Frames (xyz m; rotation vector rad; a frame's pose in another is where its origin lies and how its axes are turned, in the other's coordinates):
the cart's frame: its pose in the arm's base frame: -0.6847 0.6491 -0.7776 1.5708 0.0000 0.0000
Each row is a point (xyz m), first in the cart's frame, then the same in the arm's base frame.
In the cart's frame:
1: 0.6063 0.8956 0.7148
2: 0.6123 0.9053 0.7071
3: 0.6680 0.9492 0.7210
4: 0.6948 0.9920 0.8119
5: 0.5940 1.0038 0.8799
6: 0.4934 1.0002 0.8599
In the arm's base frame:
1: -0.0784 -0.0657 0.1180
2: -0.0724 -0.0580 0.1277
3: -0.0167 -0.0719 0.1716
4: 0.0101 -0.1628 0.2144
5: -0.0907 -0.2308 0.2262
6: -0.1913 -0.2108 0.2226

